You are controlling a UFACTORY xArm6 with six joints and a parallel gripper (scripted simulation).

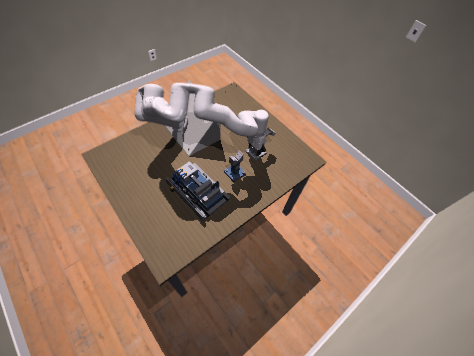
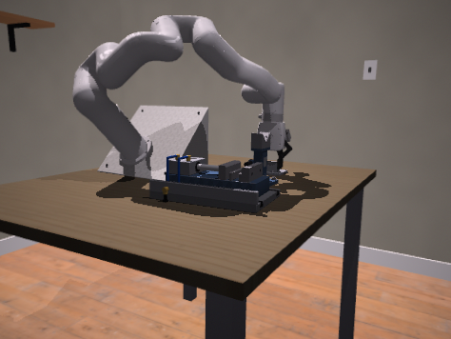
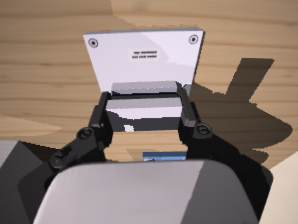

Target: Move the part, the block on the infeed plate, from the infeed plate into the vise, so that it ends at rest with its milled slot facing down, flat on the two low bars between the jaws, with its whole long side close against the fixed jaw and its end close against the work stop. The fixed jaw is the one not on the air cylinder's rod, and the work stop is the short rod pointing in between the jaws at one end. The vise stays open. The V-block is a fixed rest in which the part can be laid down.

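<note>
Right now my hand is 1 cm to the right of the part and 1 cm above it. From my hand the other things lie so: moving jaw: 39 cm to the right, 11 cm ahead, 4 cm above; then cylinder rod: 41 cm to the right, 6 cm ahead, 4 cm above; then work stop: 34 cm to the right, 13 cm ahead, 5 cm above.
</note>
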